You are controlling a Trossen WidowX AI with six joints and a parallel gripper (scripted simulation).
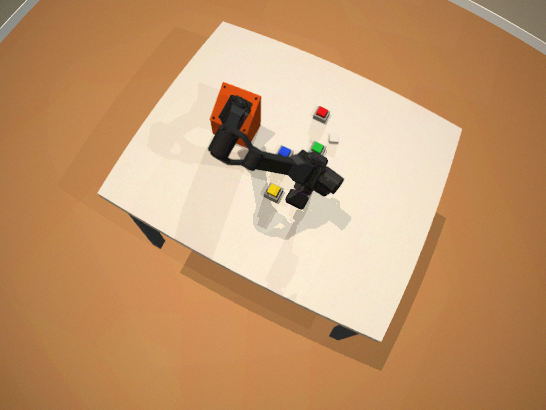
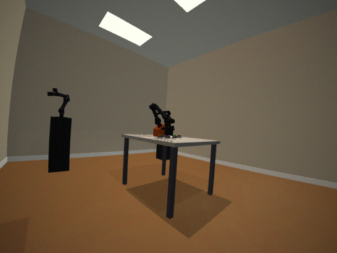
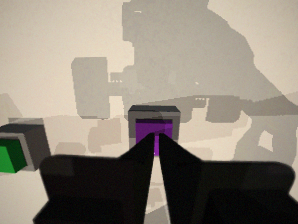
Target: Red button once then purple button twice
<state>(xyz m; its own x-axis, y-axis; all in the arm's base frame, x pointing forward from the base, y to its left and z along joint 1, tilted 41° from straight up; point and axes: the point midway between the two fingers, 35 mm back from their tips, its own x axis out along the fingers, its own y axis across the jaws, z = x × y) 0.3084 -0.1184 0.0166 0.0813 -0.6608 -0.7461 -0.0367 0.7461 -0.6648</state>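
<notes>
Right now the purple button is 10 mm below my gripper tip. From my gripper tip the other things lie so: blue button 120 mm behind, 90 mm to the left; then green button 40 mm behind, 160 mm to the left; then yellow button 90 mm behind, 50 mm to the right.
</notes>
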